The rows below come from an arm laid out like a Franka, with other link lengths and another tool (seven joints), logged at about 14 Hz.
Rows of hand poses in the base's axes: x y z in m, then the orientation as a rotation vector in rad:
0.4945 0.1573 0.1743 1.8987 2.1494 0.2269
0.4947 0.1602 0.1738 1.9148 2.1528 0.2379
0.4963 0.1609 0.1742 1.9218 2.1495 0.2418
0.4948 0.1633 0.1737 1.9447 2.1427 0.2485
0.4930 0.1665 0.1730 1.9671 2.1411 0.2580
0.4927 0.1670 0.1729 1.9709 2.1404 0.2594
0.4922 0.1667 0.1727 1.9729 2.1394 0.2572
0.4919 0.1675 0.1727 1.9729 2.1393 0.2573
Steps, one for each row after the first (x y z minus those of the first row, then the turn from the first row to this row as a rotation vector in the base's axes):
0.0002 0.0029 -0.0005 0.0153 0.0058 -0.0047
0.0018 0.0036 -0.0001 0.0196 0.0058 -0.0092
0.0003 0.0060 -0.0006 0.0319 0.0108 -0.0224
-0.0015 0.0092 -0.0013 0.0476 0.0177 -0.0324
-0.0018 0.0097 -0.0014 0.0499 0.0187 -0.0343
-0.0023 0.0094 -0.0016 0.0493 0.0199 -0.0359
-0.0026 0.0102 -0.0016 0.0493 0.0198 -0.0360

